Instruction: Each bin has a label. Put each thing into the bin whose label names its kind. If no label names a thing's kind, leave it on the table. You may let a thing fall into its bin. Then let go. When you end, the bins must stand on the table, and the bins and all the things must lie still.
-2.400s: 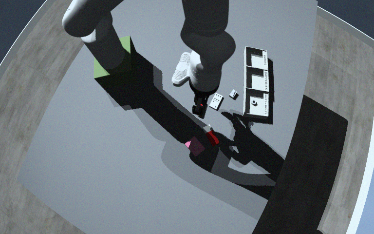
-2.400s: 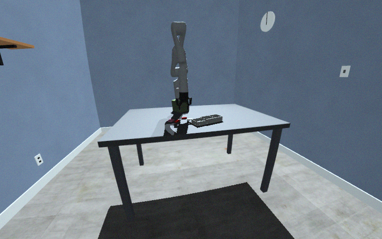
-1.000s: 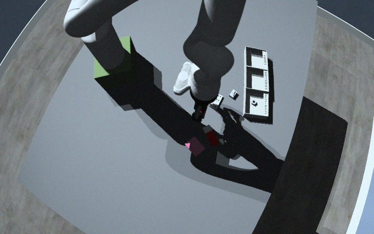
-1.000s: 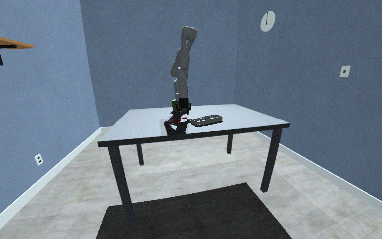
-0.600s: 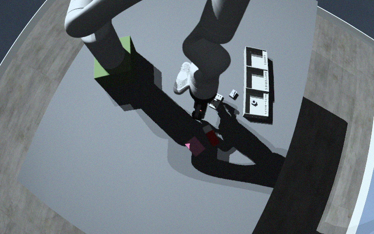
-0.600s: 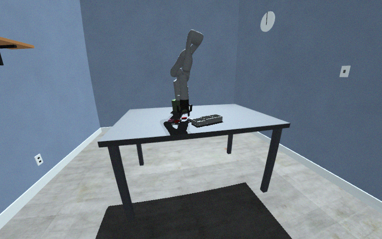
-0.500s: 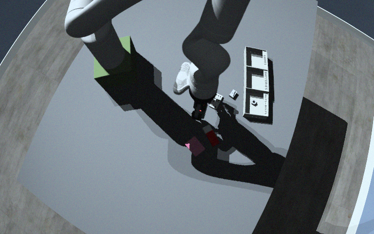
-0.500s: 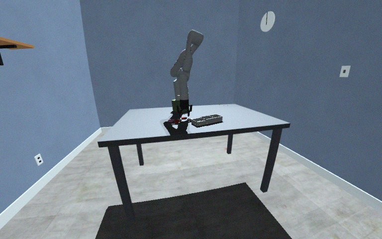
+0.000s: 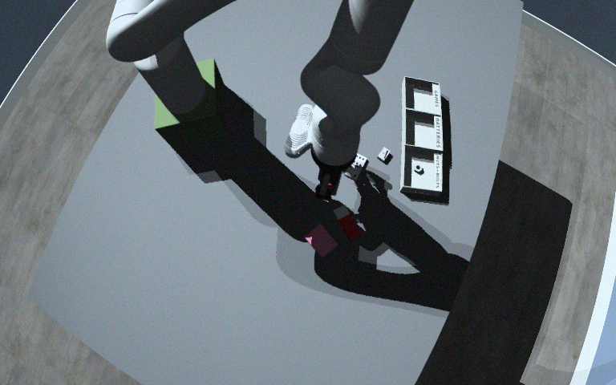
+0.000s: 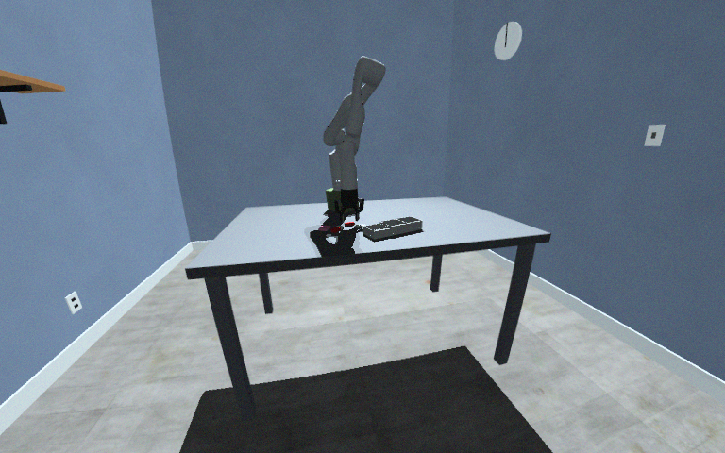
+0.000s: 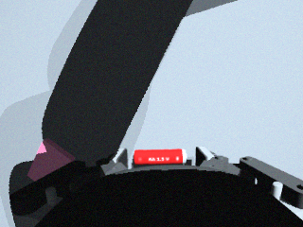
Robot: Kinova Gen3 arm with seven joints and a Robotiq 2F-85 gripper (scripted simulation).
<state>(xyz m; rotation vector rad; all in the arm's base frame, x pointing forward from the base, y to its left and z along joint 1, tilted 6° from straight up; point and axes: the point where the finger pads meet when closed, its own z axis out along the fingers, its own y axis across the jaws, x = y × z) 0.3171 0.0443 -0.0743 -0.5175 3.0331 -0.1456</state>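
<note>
The red battery is 2 cm below my hand. Round my hand: white domino 3 cm ahead, 5 cm to the left, 3 cm below; red-and-white eraser 7 cm ahead, 5 cm to the right, 2 cm below; pink block 5 cm ahead, 11 cm to the right, 3 cm below.
</note>
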